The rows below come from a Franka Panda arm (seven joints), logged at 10 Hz.
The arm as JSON. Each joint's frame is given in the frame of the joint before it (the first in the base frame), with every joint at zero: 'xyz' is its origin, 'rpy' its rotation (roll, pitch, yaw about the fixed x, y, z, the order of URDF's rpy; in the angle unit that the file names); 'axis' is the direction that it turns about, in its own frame. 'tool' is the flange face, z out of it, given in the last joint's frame.
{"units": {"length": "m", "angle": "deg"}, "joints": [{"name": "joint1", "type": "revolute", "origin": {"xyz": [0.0, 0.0, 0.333], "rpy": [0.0, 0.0, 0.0]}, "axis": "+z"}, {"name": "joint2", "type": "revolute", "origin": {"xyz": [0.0, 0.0, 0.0], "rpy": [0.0, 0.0, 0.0]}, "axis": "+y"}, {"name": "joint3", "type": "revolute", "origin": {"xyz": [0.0, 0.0, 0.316], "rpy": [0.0, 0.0, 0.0]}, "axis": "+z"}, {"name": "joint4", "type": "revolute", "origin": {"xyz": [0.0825, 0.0, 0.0], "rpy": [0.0, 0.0, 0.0]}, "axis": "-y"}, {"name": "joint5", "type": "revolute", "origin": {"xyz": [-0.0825, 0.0, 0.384], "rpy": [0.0, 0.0, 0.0]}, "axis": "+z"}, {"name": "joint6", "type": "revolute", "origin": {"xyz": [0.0, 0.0, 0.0], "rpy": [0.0, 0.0, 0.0]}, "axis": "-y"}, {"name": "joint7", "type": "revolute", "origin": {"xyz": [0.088, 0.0, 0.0], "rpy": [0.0, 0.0, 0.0]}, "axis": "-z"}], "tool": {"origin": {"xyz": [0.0, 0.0, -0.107], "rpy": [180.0, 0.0, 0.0]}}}
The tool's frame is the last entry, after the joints.
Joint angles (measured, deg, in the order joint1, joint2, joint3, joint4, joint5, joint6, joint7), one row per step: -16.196, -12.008, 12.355, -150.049, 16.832, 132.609, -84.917; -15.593, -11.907, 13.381, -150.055, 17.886, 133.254, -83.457; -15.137, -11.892, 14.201, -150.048, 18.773, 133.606, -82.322; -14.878, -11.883, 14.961, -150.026, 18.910, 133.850, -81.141; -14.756, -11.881, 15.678, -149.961, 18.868, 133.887, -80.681; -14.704, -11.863, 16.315, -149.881, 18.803, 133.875, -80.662; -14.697, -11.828, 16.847, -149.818, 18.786, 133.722, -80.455; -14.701, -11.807, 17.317, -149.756, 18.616, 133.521, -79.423; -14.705, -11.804, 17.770, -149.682, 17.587, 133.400, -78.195; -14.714, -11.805, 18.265, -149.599, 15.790, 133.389, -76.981; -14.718, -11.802, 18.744, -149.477, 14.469, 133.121, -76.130
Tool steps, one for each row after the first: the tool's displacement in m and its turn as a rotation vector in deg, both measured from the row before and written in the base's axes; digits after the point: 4 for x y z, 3 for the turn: 0.0018, 0.0113, -0.0002, 0.253, -0.268, -0.714; 0.0010, 0.0090, 0.0002, 0.271, -0.127, -0.576; 0.0006, 0.0070, 0.0001, -0.182, 0.005, -0.298; 0.0004, 0.0059, 0.0002, -0.203, 0.024, 0.401; 0.0003, 0.0049, 0.0001, -0.162, -0.012, 0.712; -0.0001, 0.0039, -0.0002, -0.085, 0.183, 0.365; -0.0002, 0.0034, -0.0002, -0.221, 0.357, -0.397; 0.0000, 0.0030, 0.0001, -0.829, 0.287, 0.021; 0.0002, 0.0029, 0.0003, -1.375, 0.150, 0.625; -0.0001, 0.0031, 0.0002, -0.996, 0.285, 0.645
